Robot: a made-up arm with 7 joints. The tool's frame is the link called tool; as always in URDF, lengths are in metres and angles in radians. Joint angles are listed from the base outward. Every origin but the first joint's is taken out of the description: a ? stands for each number. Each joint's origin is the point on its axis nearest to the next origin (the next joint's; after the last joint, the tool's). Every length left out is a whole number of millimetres.
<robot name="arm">
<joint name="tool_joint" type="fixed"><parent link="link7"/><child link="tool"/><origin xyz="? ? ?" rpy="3.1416 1.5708 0"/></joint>
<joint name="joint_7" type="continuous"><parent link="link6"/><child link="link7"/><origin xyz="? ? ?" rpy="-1.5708 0 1.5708"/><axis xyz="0 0 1"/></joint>
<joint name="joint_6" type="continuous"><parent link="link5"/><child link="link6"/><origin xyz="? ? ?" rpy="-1.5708 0 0"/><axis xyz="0 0 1"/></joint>
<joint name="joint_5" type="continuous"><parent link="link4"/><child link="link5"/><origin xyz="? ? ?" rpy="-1.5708 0 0"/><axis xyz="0 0 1"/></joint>
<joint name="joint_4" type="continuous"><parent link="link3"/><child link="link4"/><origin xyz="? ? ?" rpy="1.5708 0 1.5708"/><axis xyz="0 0 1"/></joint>
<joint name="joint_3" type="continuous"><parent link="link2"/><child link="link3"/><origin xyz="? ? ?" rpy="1.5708 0 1.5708"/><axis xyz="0 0 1"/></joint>
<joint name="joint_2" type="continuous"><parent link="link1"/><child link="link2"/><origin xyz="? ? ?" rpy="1.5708 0 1.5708"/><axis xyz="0 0 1"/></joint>
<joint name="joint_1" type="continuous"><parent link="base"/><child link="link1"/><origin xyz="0 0.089 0" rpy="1.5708 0 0"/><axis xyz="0 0 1"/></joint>
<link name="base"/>
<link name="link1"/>
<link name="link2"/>
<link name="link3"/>
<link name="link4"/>
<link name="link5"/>
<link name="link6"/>
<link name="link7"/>
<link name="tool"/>
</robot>
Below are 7 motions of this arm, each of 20 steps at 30 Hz.
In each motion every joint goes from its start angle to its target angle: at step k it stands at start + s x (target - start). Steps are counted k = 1, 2, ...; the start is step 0. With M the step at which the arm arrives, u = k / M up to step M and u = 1 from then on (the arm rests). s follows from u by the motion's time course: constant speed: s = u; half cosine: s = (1 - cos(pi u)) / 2; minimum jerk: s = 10 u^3 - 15 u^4 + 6 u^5.
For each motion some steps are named. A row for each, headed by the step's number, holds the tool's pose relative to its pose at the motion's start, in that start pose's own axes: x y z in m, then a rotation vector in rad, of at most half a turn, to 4 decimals.
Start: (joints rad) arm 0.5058 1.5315 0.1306 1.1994 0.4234 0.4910 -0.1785
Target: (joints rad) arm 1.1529 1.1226 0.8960 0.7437 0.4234 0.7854 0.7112
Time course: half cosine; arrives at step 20
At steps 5, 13, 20:
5: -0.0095 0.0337 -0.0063 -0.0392 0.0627 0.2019
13: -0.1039 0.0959 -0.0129 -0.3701 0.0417 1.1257
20: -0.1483 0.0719 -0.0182 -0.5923 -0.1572 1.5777

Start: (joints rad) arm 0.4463 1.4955 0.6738 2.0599 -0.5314 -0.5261 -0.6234
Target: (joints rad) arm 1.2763 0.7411 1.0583 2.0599 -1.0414 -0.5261 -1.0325
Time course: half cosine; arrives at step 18
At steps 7, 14, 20:
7: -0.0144 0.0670 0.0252 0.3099 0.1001 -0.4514
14: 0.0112 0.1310 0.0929 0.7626 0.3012 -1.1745
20: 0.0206 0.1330 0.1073 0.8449 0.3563 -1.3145

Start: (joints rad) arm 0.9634 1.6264 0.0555 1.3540 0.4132 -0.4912 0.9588
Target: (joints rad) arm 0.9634 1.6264 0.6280 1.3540 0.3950 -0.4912 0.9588
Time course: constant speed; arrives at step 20
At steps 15, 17, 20:
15: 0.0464 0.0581 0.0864 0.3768 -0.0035 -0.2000
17: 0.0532 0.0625 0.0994 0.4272 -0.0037 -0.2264
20: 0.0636 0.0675 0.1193 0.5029 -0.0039 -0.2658

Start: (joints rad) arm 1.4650 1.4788 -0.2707 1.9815 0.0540 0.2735 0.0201
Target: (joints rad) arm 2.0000 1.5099 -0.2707 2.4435 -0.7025 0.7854 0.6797
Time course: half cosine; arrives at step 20
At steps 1, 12, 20:
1: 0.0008 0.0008 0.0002 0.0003 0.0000 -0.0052
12: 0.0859 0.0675 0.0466 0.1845 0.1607 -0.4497
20: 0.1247 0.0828 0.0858 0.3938 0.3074 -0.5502

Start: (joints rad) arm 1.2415 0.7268 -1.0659 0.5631 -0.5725 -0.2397 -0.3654
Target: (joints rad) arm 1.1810 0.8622 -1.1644 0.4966 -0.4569 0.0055 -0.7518
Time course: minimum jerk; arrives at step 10
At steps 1, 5, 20:
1: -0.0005 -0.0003 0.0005 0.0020 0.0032 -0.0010
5: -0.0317 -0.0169 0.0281 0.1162 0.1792 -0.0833
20: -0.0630 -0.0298 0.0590 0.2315 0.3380 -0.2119

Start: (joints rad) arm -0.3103 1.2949 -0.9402 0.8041 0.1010 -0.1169 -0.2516
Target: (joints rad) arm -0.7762 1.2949 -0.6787 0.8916 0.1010 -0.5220 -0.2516
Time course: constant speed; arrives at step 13
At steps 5, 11, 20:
5: -0.0074 -0.0276 0.0155 -0.0810 -0.1474 0.0320
11: -0.0181 -0.0566 0.0376 -0.1768 -0.3152 0.0846
20: -0.0221 -0.0652 0.0457 -0.2082 -0.3690 0.1054

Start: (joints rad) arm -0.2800 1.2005 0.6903 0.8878 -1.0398 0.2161 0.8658
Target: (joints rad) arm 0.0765 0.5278 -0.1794 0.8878 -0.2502 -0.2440 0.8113
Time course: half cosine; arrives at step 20
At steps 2, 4, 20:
2: 0.0058 -0.0073 -0.0039 -0.0198 -0.0297 -0.0063
4: 0.0235 -0.0287 -0.0139 -0.0762 -0.1177 -0.0231
20: 0.3140 -0.2712 0.0519 -0.6569 -1.3930 -0.0948

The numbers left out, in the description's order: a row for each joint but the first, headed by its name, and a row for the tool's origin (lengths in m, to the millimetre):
tool: 0 0 0
joint_7: 0 0 0
joint_6: 0 0 0
joint_5: 0 -0.274 0
joint_4: 0 0 0
joint_3: -0.268 0 0
joint_2: 0 0 0

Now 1 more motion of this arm.
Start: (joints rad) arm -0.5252 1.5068 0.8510 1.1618 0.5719 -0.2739 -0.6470
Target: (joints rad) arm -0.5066 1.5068 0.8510 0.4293 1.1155 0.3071 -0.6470
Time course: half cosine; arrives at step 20
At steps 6, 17, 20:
6: -0.0321 0.0257 -0.0041 0.1136 0.2467 -0.0711
17: -0.1235 0.1369 0.0219 0.5419 1.1035 -0.1771
20: -0.1284 0.1457 0.0262 0.5745 1.1635 -0.1737

